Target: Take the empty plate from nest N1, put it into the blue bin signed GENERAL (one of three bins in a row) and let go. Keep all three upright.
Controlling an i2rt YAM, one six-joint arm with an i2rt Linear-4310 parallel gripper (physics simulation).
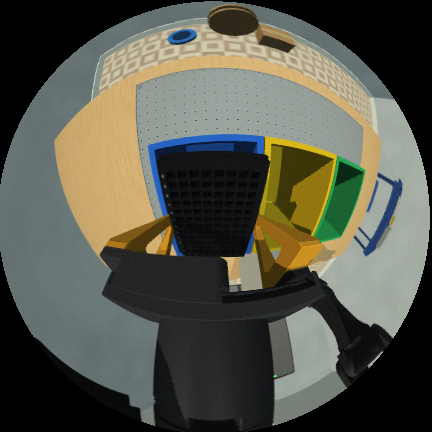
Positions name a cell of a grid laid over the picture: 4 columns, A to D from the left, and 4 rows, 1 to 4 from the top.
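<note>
The gripper (B3). Black plate (B2). Green bin (D2). Blue bin (C2), yellow bin (C2).
</note>
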